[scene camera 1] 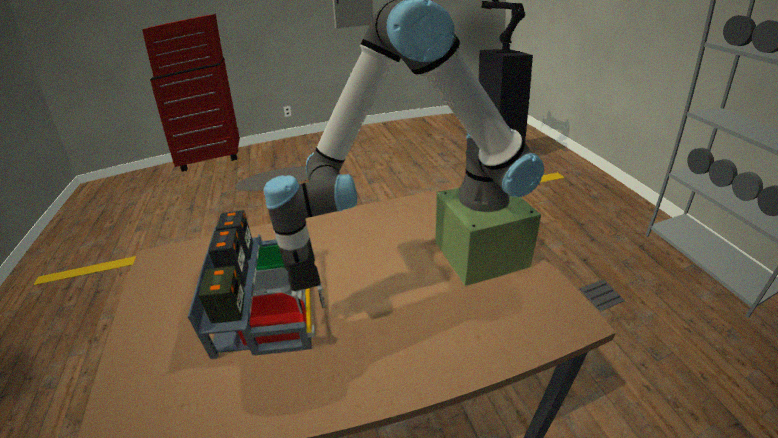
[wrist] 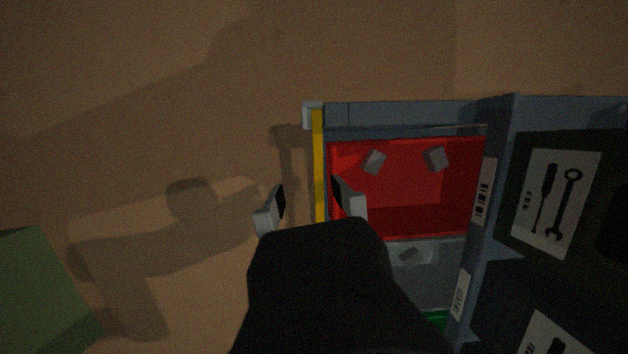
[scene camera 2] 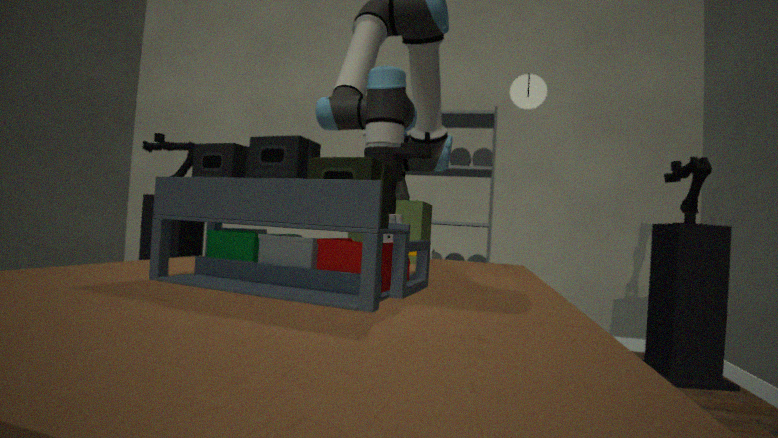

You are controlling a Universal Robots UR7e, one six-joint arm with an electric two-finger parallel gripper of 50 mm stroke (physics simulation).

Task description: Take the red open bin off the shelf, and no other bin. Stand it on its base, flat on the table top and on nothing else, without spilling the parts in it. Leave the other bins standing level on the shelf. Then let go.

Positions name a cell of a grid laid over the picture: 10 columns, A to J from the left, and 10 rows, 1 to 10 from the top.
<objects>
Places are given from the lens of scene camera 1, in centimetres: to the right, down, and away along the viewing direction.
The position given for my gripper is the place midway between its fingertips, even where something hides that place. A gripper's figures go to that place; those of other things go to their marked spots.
my gripper (scene camera 1: E8): -19, 22, 97
red open bin (scene camera 1: D8): -31, 24, 102
</objects>
